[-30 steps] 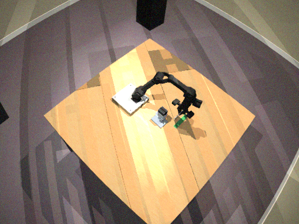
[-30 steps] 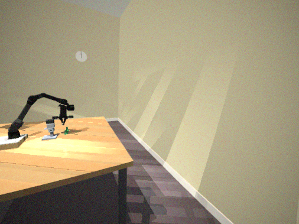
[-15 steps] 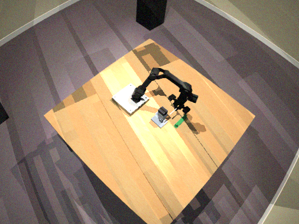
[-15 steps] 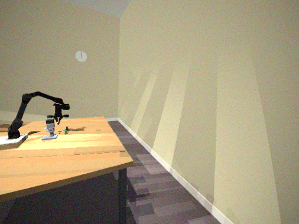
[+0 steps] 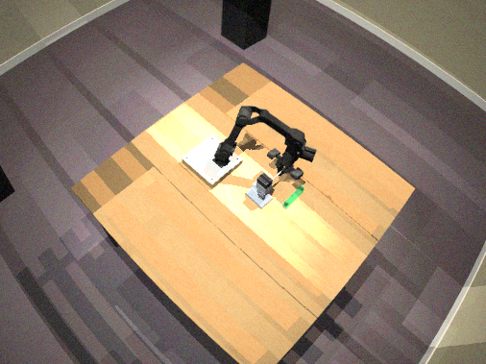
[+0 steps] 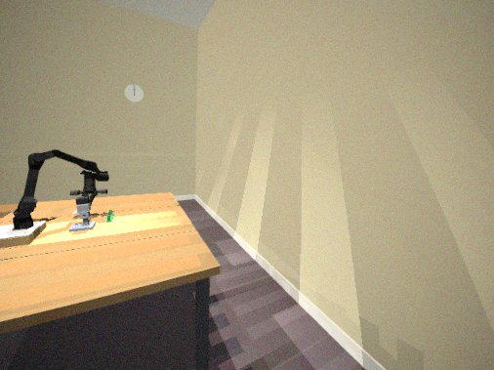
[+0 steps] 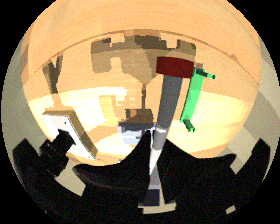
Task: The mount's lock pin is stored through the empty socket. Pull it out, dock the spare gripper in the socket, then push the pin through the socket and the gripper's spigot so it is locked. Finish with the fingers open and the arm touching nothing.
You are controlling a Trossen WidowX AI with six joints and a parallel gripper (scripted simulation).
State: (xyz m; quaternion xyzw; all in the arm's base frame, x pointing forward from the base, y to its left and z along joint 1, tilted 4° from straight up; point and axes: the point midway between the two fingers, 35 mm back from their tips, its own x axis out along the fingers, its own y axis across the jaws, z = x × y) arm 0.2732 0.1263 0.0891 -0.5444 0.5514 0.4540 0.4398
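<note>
The grey mount lies 110 mm to the right of my gripper tip, 40 mm below it and 10 mm behind it. The rest, counted from my gripper tip: spare gripper: 110 mm to the right, 30 mm above; then green strip: 100 mm ahead, 70 mm below, 10 mm to the left.
</note>
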